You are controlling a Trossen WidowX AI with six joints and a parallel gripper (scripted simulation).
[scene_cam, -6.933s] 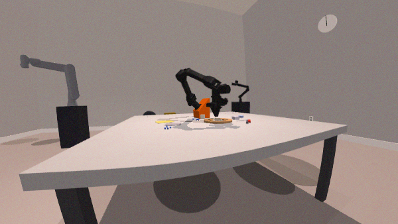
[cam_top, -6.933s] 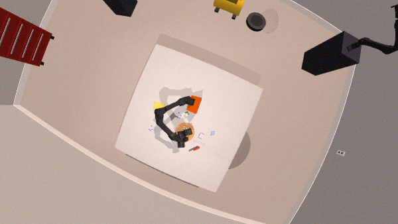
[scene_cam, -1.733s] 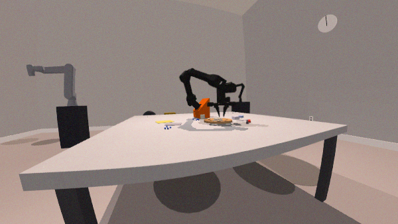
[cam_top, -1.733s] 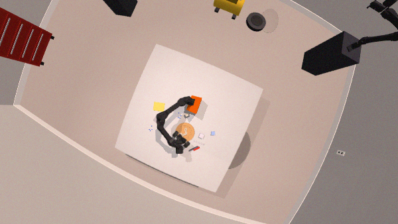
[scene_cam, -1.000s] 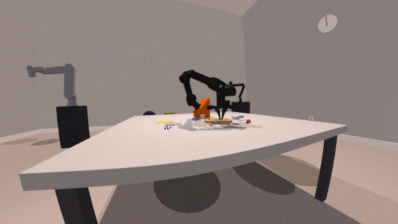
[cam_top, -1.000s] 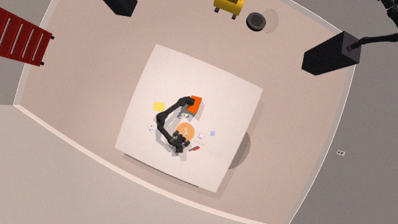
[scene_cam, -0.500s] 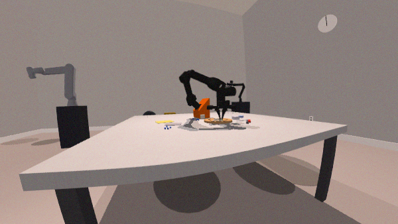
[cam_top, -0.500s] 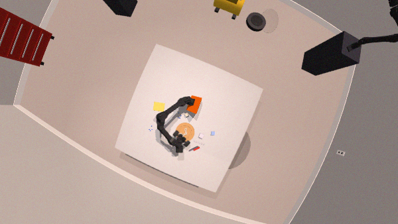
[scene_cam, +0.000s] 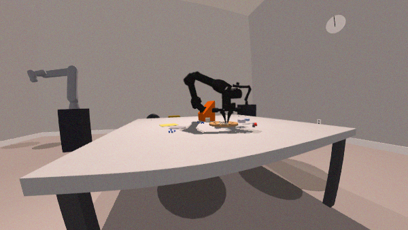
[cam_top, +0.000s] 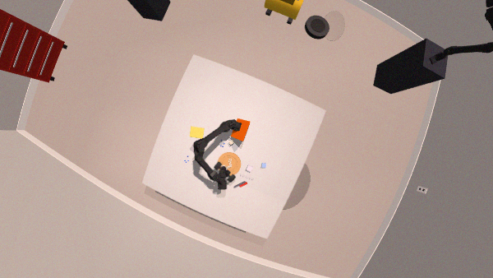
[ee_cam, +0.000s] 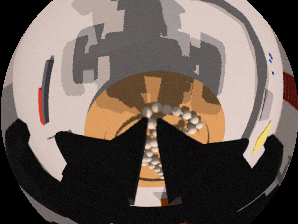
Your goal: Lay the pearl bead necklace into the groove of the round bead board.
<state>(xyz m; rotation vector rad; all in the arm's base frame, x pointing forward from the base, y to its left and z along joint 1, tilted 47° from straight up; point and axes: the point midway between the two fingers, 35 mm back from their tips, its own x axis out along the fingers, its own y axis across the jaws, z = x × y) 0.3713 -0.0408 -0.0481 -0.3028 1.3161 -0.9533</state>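
Now: the round tan bead board 5 cm behind my gripper tip, 1 cm to the left of it and 1 cm below it. Round my gripper tip: tool (16 cm to the left, 9 cm ahead, 1 cm below); then white square (18 cm to the left, 7 cm behind); then pale blue cube (29 cm to the left, 13 cm behind, 1 cm below).
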